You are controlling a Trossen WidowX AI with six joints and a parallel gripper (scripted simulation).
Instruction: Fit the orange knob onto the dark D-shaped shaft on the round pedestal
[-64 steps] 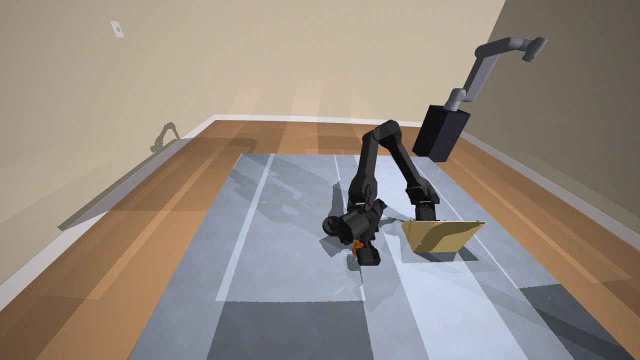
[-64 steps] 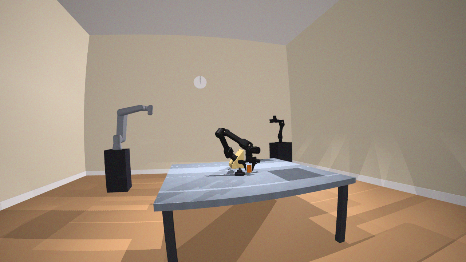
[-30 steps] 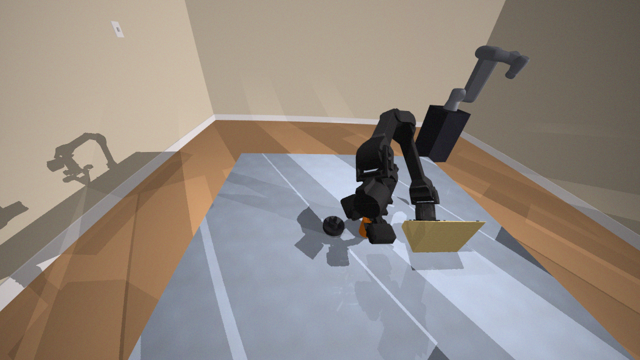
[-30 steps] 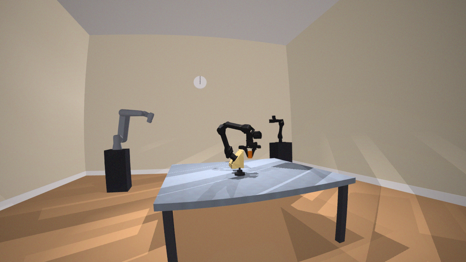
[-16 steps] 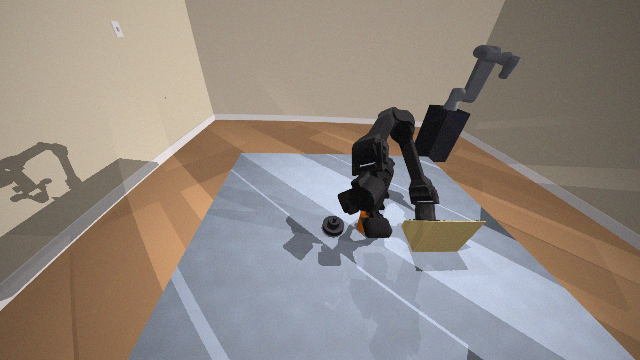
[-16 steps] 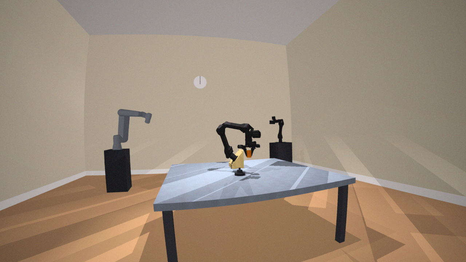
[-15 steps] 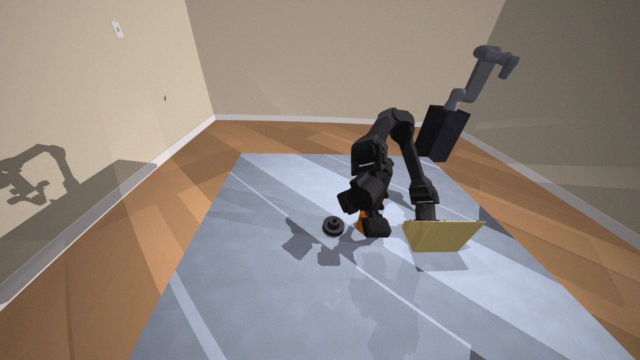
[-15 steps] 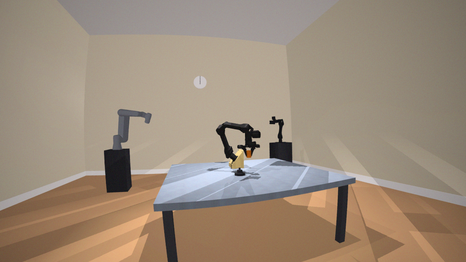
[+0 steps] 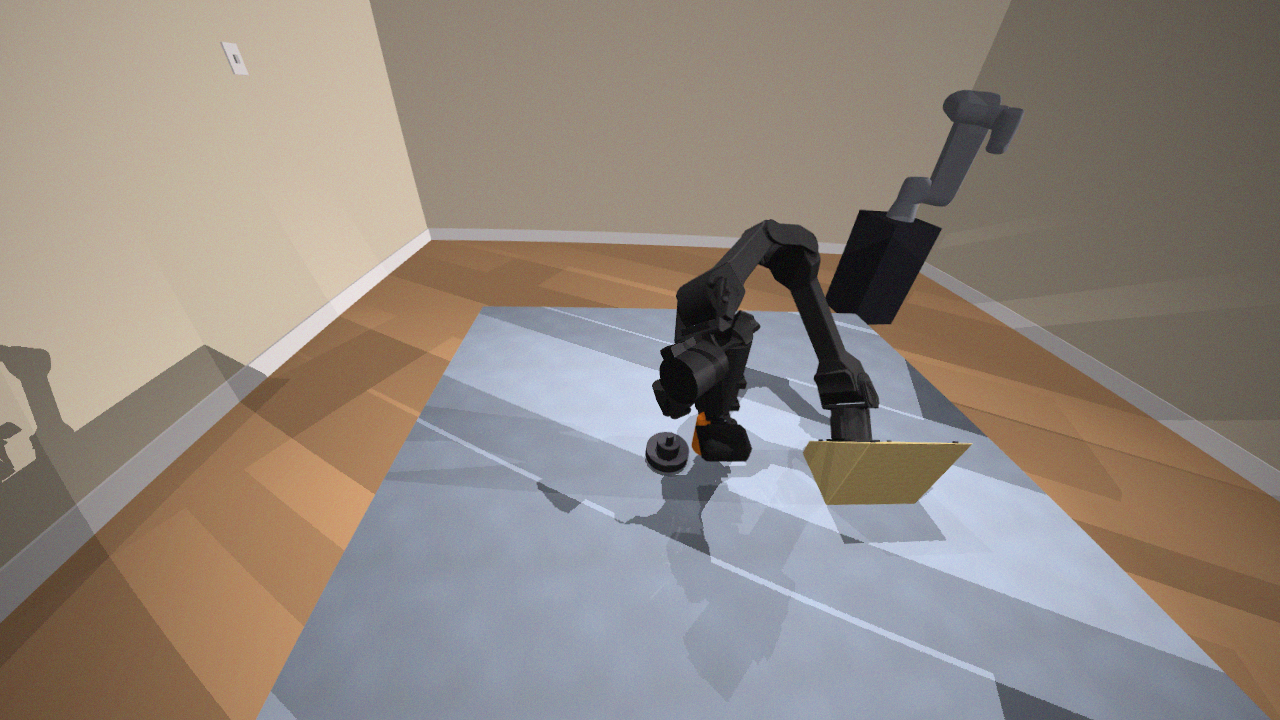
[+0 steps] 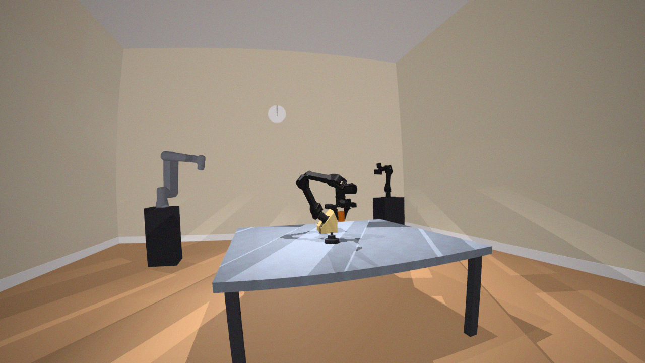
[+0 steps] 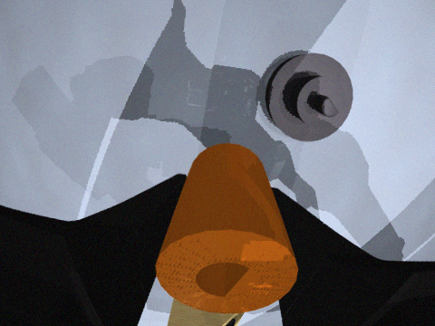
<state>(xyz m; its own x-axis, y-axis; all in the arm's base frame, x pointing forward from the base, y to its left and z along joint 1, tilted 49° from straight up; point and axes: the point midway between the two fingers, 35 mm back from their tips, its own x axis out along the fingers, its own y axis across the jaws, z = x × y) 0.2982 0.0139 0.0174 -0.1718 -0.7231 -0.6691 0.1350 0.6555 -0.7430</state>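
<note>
The dark round pedestal lies 30 mm ahead of my gripper tip, 80 mm to the right of it and 90 mm below it. Round my gripper tip: orange knob: 20 mm above.
</note>
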